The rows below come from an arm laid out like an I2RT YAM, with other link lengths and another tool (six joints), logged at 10 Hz.
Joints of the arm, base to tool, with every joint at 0 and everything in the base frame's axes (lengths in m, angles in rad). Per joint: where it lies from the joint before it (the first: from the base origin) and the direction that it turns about. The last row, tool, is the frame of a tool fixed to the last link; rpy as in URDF.
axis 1: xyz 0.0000 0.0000 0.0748 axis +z
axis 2: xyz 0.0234 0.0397 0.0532 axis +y
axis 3: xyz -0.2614 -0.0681 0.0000 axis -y
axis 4: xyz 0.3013 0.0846 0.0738 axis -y
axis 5: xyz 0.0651 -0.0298 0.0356 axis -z
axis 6: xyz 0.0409 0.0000 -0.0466 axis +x
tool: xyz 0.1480 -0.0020 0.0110 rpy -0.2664 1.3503 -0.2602
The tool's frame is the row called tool.
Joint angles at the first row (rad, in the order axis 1, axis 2, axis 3, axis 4, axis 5, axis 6):
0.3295, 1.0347, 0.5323, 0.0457, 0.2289, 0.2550
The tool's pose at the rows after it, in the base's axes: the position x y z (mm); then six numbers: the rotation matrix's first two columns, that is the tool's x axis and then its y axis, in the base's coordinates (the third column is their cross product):
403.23, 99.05, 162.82, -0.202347, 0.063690, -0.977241, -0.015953, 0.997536, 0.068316
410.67, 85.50, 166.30, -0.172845, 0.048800, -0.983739, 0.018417, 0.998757, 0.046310
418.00, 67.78, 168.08, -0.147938, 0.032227, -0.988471, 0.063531, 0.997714, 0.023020
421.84, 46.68, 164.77, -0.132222, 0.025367, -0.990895, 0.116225, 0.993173, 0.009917
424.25, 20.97, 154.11, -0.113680, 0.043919, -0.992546, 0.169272, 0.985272, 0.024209
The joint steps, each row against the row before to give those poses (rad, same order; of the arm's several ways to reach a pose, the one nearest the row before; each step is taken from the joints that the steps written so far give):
-0.0422, 0.0056, -0.0178, 0.0546, -0.0085, -0.0239
-0.0287, 0.0163, -0.0008, 0.0436, 0.0183, -0.0241
-0.0375, 0.0197, -0.0020, 0.0446, 0.0189, -0.0245
-0.0452, 0.0138, -0.0158, 0.0443, 0.0136, -0.0135
-0.0677, 0.0218, -0.0370, 0.0761, -0.0163, 0.0043

